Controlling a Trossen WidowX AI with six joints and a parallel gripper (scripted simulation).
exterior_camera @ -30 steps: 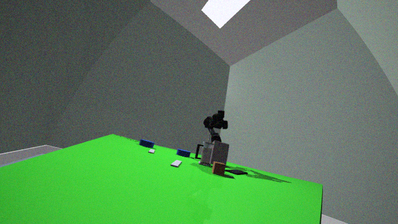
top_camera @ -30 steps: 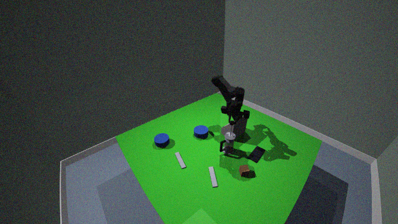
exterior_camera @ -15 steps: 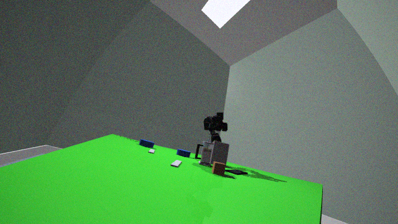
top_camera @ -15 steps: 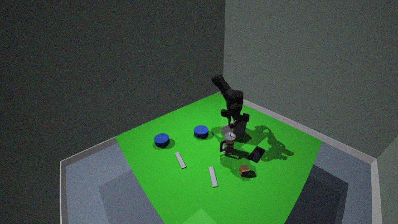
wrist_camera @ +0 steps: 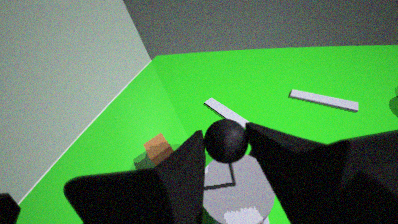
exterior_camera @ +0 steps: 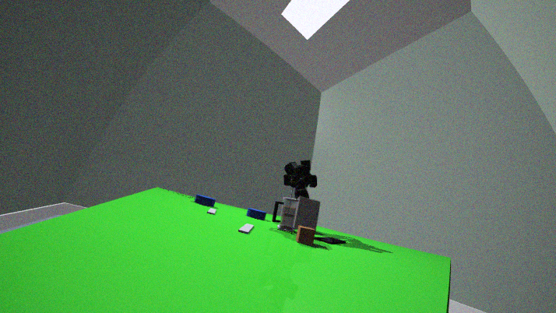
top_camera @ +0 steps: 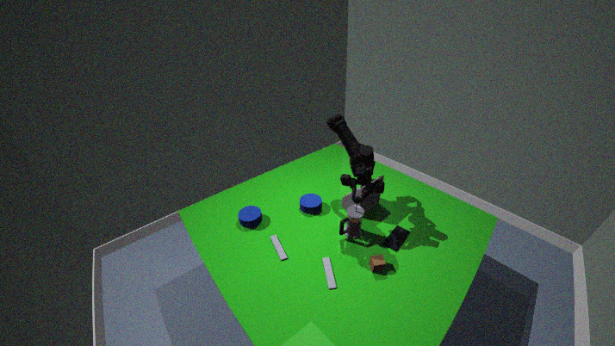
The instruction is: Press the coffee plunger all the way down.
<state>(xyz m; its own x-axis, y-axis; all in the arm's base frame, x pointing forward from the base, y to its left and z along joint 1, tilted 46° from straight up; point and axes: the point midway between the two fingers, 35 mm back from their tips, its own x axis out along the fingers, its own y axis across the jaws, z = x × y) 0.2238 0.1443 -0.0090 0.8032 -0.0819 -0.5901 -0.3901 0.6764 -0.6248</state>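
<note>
The coffee press is 11 cm below my gripper tip and 1 cm to the right of it. Also, from my gripper tip: brown cube: 20 cm below, 18 cm to the left, 5 cm ahead; dark flat slab: 22 cm below, 16 cm to the left, 15 cm behind.
</note>
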